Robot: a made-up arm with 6 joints.
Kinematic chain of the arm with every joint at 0, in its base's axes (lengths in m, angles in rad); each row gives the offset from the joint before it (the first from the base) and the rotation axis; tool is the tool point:
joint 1: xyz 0 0 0.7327 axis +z
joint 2: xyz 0.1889 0 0 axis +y
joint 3: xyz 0 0 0.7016 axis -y
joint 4: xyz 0 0 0.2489 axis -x
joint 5: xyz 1.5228 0 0 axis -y
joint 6: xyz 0.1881 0 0 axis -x
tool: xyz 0 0 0
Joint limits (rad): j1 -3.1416..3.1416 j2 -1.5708..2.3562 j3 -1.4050..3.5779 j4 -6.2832..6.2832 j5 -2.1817..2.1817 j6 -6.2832..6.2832
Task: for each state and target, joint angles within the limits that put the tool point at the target. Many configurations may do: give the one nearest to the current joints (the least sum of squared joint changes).
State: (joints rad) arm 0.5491 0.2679 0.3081 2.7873 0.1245 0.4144
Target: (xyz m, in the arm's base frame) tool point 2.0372 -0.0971 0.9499
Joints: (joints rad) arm -0.0532 0.2758 -0.1198 2.8005 0.1813 0.4144
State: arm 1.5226 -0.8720 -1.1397 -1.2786 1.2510 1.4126
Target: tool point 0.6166 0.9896 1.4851
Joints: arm 1.1620 -1.0132 -0.9622 -1.2769 1.2784 1.4126
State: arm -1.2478 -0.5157 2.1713 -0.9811 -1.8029 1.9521
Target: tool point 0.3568 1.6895 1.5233
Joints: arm -1.6879 -0.6647 2.2152 -1.0153 -1.7613 1.9521
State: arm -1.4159 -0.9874 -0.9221 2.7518 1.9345 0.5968
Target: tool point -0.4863 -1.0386 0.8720
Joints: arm -2.0544 -0.7241 -1.0409 2.8475 1.8492 0.5968
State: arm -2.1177 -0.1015 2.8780 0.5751 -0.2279 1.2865
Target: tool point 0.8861 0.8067 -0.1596
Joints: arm -2.4158 -0.6763 3.3226 0.5737 -0.1503 1.2865
